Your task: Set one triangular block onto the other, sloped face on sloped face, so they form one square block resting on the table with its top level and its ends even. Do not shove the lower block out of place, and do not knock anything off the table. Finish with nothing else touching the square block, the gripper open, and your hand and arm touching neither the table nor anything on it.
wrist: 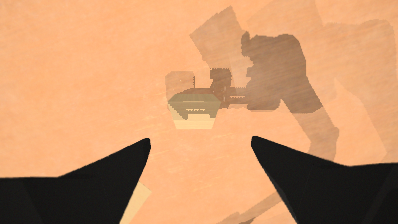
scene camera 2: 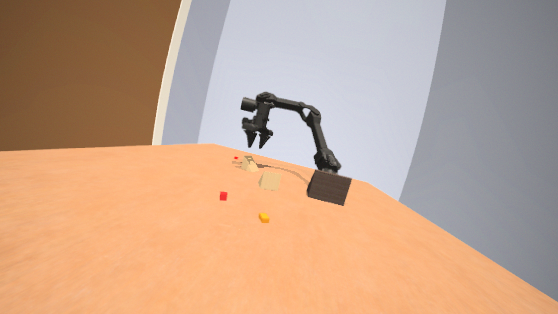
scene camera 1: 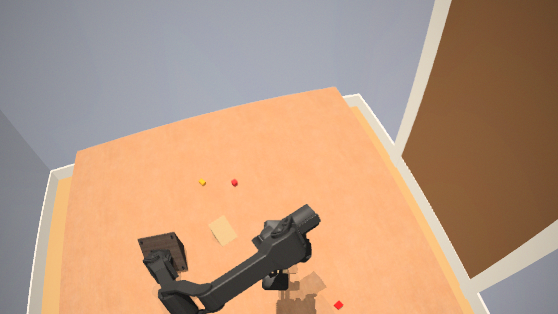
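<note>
The gripper (scene camera 1: 276,264), which the wrist view shows too (wrist: 202,141), is open and holds nothing. The scene also has a tan triangular block (wrist: 189,111).
</note>
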